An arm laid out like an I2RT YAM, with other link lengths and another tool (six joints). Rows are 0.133 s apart.
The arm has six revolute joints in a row. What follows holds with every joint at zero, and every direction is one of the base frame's.
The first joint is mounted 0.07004 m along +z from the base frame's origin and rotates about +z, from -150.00 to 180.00 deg.
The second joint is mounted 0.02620 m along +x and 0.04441 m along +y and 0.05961 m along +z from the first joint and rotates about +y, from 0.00 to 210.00 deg.
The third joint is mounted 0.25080 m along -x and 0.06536 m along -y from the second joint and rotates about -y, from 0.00 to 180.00 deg.
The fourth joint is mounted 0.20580 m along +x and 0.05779 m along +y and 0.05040 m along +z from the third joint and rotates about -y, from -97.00 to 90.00 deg.
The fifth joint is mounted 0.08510 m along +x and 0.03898 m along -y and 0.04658 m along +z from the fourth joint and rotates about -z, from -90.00 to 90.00 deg.
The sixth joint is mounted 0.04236 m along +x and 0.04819 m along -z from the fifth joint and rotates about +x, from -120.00 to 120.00 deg.
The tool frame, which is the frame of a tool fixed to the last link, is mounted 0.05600 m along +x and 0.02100 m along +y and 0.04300 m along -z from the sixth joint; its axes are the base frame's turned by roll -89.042, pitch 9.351 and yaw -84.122 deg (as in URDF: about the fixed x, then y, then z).
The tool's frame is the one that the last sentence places.
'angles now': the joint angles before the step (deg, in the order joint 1, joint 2, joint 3, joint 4, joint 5, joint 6). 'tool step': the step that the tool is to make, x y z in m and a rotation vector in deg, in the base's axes. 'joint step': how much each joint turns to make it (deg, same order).
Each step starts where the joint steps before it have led.
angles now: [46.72 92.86 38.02 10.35 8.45 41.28]
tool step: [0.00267 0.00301 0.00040 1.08 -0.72 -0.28]
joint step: [0.02 0.61 -0.20 2.03 0.07 0.37]
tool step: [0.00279 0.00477 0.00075 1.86 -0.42 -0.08]
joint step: [-0.02 0.94 -0.15 2.62 -0.61 0.76]
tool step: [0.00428 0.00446 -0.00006 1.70 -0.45 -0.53]
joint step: [-0.13 1.27 0.00 2.69 -0.25 0.90]
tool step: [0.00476 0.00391 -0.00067 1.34 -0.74 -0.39]
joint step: [-0.18 1.40 0.02 2.80 -0.08 0.44]
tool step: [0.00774 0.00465 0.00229 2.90 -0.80 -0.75]
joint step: [-0.69 1.51 0.00 4.00 -0.83 1.18]
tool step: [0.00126 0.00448 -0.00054 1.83 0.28 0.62]
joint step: [-0.09 1.31 0.02 2.31 -1.44 0.78]
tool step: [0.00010 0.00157 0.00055 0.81 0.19 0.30]
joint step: [-0.05 0.31 0.00 0.72 -0.69 0.38]
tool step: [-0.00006 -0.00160 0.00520 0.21 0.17 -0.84]
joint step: [-0.06 -1.43 0.18 -1.63 0.48 0.67]
